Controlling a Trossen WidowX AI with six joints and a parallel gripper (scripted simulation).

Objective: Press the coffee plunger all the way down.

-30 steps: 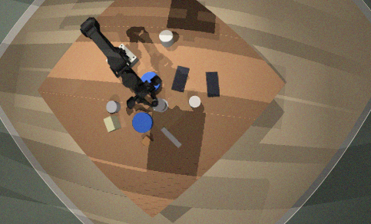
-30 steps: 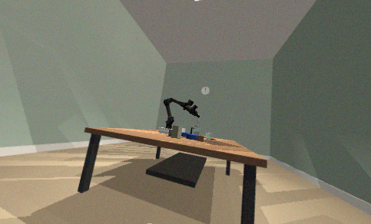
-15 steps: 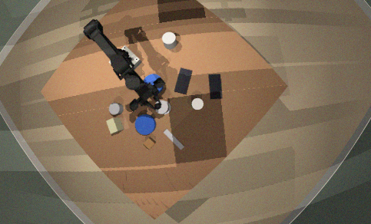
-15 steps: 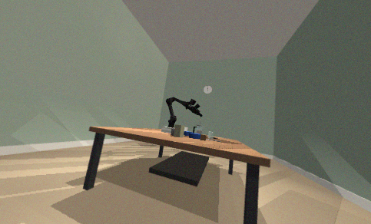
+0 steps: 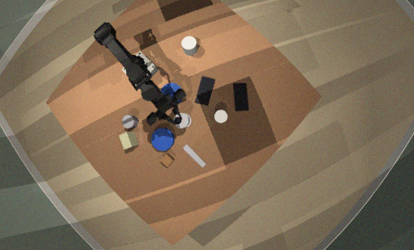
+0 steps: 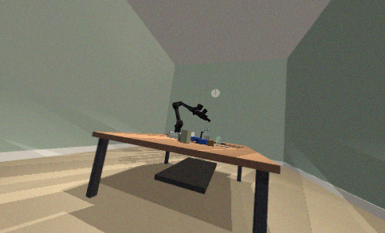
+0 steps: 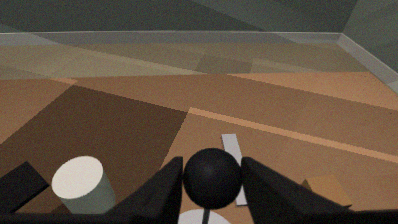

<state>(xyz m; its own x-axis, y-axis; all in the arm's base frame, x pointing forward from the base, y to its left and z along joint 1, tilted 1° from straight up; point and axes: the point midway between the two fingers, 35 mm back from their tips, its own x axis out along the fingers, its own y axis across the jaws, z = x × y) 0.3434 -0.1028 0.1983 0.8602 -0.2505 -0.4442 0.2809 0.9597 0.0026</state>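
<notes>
The coffee press lies 130 mm below my gripper tip, 30 mm behind it and 10 mm to the left of it. The rest, counted from my gripper tip: grey cup (260 mm behind, 220 mm below, 160 mm to the right); beige block (250 mm to the right, 210 mm behind, 200 mm below); brown cube (230 mm below, 220 mm to the right, 30 mm ahead).
</notes>
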